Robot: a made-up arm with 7 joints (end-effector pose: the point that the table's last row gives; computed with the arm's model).
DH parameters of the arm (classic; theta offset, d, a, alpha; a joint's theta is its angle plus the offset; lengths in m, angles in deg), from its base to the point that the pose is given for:
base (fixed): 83.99 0 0.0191 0
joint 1: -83.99 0.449 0.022 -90
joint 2: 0 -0.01 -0.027 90
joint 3: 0 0.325 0.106 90
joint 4: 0 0.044 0.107 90
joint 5: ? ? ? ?
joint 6: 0 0.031 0.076 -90
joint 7: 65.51 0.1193 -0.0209 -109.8
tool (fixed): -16.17 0.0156 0 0
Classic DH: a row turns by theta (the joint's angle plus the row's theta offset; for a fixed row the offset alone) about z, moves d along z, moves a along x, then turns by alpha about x.
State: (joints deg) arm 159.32 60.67 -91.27 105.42 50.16 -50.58 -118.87
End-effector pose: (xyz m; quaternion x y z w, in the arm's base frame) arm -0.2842 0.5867 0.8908 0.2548 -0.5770 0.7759 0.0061
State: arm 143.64 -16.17 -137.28 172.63 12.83 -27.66 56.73
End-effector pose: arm 0.1350 -0.1221 1.2011 -0.6969 0.1918 -0.2895 0.6275
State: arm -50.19 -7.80 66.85 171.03 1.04 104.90 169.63
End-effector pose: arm 0.1425 0.1398 1.1982 -0.2915 0.1738 0.7411 0.5793
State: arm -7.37 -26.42 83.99 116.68 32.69 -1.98 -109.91
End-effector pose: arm -0.1393 0.4831 1.0983 0.4596 -0.3100 0.8277 0.0870
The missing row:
joint 5: 0 0.366 -0.019 90
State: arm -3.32 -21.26 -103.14 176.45 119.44 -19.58 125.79
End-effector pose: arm -0.4378 0.0267 1.0953 -0.6962 -0.4760 -0.2428 0.4793
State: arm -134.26 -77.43 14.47 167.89 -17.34 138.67 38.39
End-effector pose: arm 0.3960 0.4069 0.7769 0.2371 0.9626 -0.0492 0.1217
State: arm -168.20 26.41 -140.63 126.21 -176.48 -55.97 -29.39
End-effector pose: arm 0.0387 0.2533 1.1217 -0.5713 -0.0341 0.7664 0.2915
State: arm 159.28 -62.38 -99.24 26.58 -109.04 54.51 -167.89
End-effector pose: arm 0.1501 0.4147 0.2367 0.4837 -0.3322 -0.7763 0.2301
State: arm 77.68 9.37 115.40 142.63 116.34 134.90 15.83
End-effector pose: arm -0.0814 0.0382 1.1767 -0.5555 0.7496 0.3584 0.0322
